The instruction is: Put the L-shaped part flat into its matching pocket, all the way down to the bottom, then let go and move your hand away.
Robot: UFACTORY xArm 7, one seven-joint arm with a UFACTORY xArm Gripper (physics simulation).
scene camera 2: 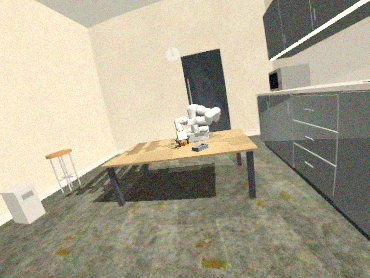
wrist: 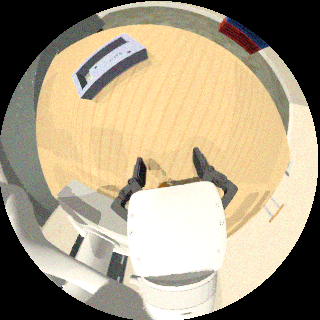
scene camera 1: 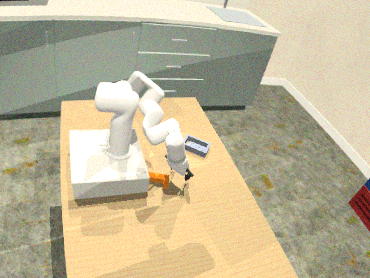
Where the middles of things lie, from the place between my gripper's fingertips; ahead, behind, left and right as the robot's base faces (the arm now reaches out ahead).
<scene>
I see my gripper 130 mm short of the pocket block (wrist: 118, 54) and 190 mm to the right of it.
</scene>
